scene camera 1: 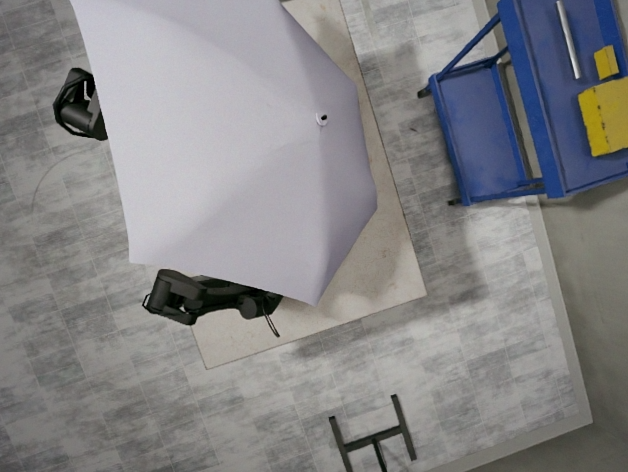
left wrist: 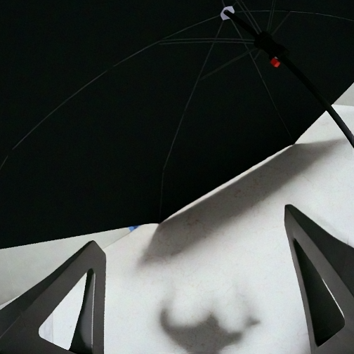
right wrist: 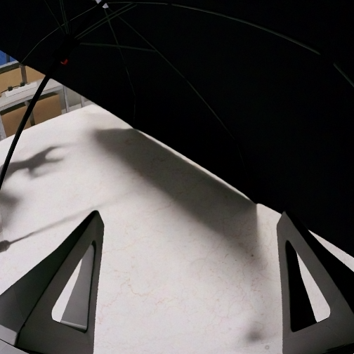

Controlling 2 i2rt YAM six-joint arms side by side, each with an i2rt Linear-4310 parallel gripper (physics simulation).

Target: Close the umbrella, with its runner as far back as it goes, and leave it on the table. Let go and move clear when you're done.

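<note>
The umbrella is open, its pale lilac canopy (scene camera 1: 218,126) spread over much of the table (scene camera 1: 373,268) (left wrist: 130,310) (right wrist: 175,270). Its dark underside shows in both wrist views. The black runner (left wrist: 270,45) (right wrist: 65,49) sits high on the shaft (left wrist: 320,97) (right wrist: 18,132), near the hub, with the ribs spread. A red catch (left wrist: 275,62) (right wrist: 64,61) is just below the runner. My left gripper (left wrist: 184,235) is open and empty, apart from the shaft. My right gripper (right wrist: 191,219) is open and empty, with the shaft beyond its left finger. The canopy hides both grippers in scene camera 1.
The right arm (scene camera 1: 218,299) reaches under the canopy's lower edge; the left arm (scene camera 1: 81,109) is at its left edge. A blue cart (scene camera 1: 527,101) with yellow boxes (scene camera 1: 611,116) stands right of the table. A dark H-shaped stand (scene camera 1: 373,439) is on the floor below.
</note>
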